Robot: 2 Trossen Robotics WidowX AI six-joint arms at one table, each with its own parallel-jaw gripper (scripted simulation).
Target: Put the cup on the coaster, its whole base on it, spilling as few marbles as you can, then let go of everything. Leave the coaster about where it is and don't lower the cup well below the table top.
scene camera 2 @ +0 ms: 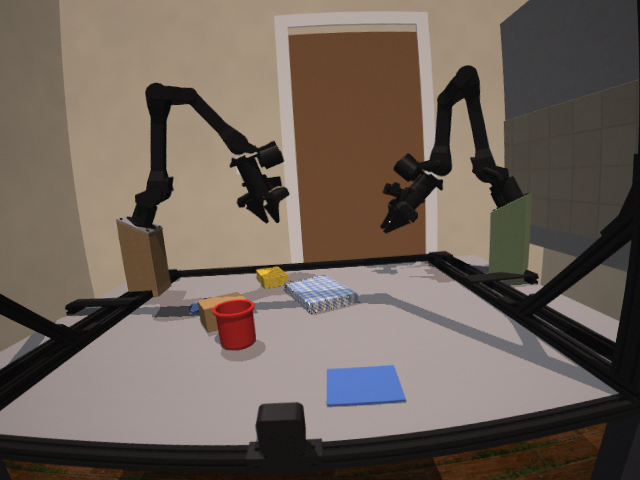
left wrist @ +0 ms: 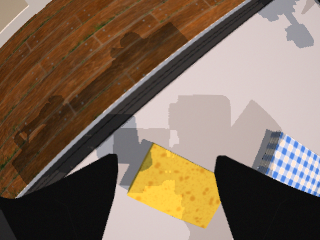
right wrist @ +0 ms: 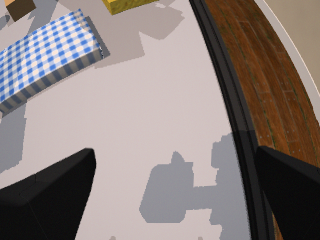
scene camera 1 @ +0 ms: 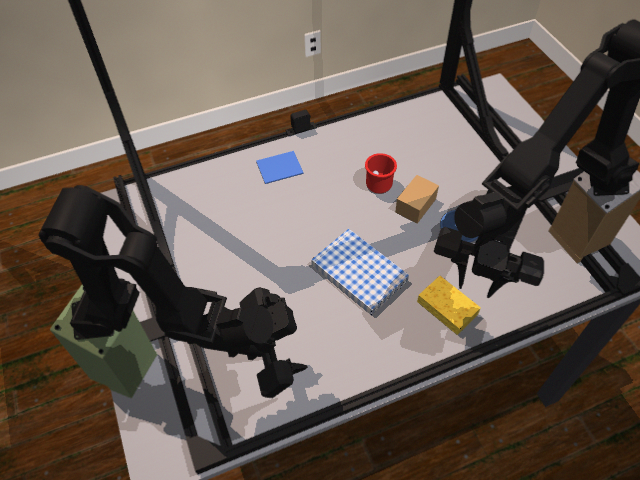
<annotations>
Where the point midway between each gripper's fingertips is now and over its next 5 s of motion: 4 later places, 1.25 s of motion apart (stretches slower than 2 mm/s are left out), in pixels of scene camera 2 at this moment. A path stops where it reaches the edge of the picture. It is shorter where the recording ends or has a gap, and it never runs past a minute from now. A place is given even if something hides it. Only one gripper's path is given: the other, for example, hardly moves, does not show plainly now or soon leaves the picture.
My left gripper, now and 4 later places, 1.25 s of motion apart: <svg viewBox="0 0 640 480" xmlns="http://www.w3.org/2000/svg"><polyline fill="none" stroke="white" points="272,222 274,265 214,296 219,323 211,311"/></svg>
</annotations>
